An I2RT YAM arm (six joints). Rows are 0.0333 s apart.
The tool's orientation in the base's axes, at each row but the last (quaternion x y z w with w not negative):
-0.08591 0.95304 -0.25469 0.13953
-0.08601 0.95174 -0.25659 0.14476
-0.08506 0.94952 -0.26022 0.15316
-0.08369 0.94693 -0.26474 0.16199
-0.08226 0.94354 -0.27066 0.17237
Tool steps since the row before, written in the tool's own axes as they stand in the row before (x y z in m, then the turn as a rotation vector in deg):
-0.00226 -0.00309 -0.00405 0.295 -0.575 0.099
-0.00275 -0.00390 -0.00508 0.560 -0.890 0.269
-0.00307 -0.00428 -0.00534 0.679 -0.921 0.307
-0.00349 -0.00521 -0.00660 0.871 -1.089 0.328
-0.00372 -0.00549 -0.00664 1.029 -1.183 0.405
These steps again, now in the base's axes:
0.00117 -0.00024 0.00544 -0.195 -0.607 0.145
0.00132 -0.00032 0.00684 -0.363 -1.018 0.105
0.00144 -0.00040 0.00735 -0.459 -1.090 0.061
0.00132 -0.00042 0.00900 -0.619 -1.289 0.082
0.00133 -0.00048 0.00928 -0.731 -1.445 0.027

